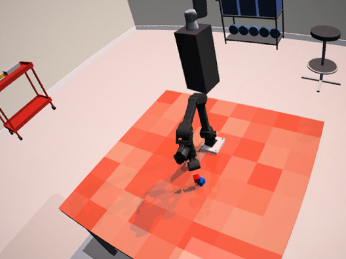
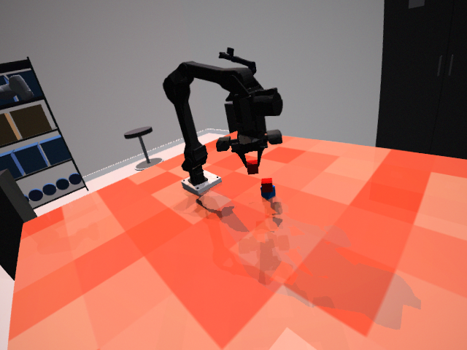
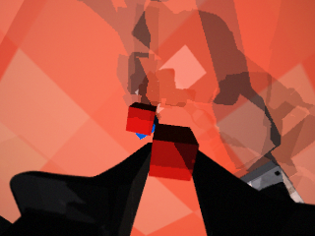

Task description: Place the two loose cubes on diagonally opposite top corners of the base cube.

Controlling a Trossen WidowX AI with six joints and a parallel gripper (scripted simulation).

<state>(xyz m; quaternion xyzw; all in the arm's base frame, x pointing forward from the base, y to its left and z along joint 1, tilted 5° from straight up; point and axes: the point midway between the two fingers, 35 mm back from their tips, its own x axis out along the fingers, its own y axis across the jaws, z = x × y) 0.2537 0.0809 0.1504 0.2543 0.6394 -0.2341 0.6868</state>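
Right now my gripper tip is 10 mm short of the blue base cube, 40 mm to the right of it and 100 mm above it.
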